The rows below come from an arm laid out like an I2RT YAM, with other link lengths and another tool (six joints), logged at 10 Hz.
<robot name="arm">
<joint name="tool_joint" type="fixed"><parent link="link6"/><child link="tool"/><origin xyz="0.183 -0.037 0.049" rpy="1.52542 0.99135 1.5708"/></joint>
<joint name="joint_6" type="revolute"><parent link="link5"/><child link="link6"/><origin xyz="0.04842 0 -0.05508"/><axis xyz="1 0 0"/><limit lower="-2.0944" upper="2.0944"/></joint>
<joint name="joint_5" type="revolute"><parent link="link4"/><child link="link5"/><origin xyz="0.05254 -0.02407 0.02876"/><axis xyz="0 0 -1"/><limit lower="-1.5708" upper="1.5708"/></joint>
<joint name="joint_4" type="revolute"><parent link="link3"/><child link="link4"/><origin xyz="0.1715 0.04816 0.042"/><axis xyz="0 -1 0"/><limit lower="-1.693" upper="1.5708"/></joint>
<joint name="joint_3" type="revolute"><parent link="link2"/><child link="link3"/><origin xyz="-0.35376 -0.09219 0"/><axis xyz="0 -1 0"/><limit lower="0" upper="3.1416"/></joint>
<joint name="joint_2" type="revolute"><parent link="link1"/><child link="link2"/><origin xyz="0.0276 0.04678 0.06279"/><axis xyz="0 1 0"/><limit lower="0" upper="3.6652"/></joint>
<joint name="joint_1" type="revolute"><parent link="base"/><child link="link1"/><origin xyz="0 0 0.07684"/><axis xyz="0 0 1"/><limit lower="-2.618" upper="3.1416"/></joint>
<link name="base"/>
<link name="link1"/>
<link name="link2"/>
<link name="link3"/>
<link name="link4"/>
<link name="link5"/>
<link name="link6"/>
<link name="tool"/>
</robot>
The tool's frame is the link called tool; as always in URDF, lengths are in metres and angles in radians.
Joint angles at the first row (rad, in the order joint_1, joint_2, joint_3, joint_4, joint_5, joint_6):
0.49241 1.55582 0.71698 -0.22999 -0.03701 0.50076
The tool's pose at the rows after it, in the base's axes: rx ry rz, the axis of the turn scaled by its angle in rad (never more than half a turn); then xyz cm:
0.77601, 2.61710, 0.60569, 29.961, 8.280, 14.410
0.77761, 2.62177, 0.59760, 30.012, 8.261, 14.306
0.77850, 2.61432, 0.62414, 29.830, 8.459, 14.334
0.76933, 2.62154, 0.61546, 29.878, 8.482, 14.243
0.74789, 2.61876, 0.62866, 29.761, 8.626, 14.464
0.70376, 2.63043, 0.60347, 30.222, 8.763, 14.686
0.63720, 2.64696, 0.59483, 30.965, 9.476, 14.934
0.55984, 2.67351, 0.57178, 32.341, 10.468, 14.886
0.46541, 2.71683, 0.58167, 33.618, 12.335, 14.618
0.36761, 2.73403, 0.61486, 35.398, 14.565, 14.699
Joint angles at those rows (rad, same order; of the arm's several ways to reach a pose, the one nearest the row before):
0.49201 1.54419 0.70675 -0.22123 -0.03797 0.50390
0.49240 1.55051 0.71122 -0.22607 -0.03568 0.50369
0.49238 1.54025 0.69380 -0.20421 -0.04744 0.50915
0.49241 1.54591 0.69715 -0.20839 -0.04642 0.50083
0.49238 1.53369 0.68944 -0.20172 -0.05289 0.48844
0.49240 1.54492 0.71421 -0.22373 -0.04463 0.45296
0.49236 1.56523 0.74583 -0.23803 -0.05048 0.40438
0.48981 1.61483 0.79944 -0.25736 -0.05533 0.34334
0.48936 1.67396 0.86477 -0.28273 -0.09072 0.27723
0.48929 1.73331 0.93772 -0.29154 -0.12880 0.21491

